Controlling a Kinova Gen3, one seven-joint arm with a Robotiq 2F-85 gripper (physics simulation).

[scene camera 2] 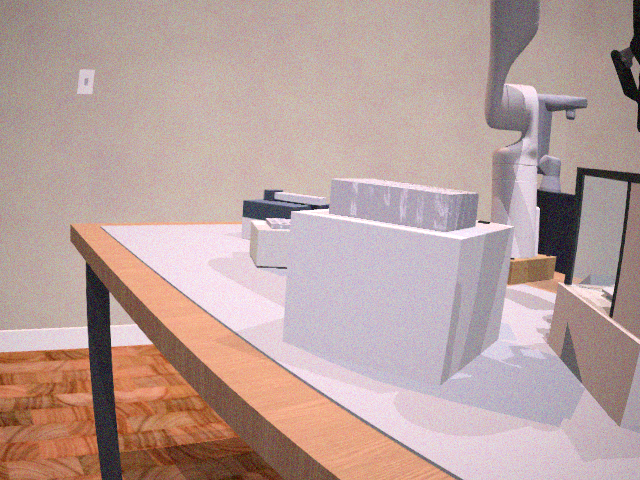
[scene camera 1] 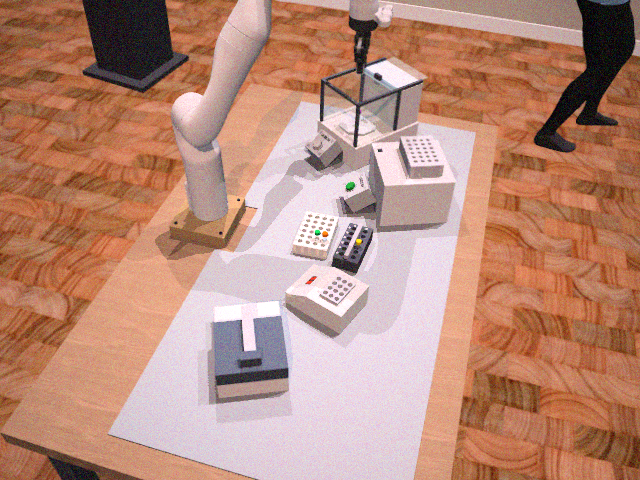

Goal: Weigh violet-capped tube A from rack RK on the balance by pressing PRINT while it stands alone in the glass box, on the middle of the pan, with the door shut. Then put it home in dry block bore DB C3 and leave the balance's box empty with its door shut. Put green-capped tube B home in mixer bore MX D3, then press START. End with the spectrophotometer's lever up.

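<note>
My gripper is partly open with nothing between its fingers, pointing down at the top of the balance's glass box; part of it shows at the right edge in scene camera 2. A panel with a black handle lies toward the rear of the box top. No violet cap can be made out on the pan or elsewhere. Green-capped tube B stands in the white rack. The dry block has a red display. The mixer carries a bored block. The green button is beside it. No lever can be made out.
An orange cap is beside the green one. A dark rack holds a yellow-capped tube. A grey control box stands by the balance. A blue-lidded instrument stands at the near end.
</note>
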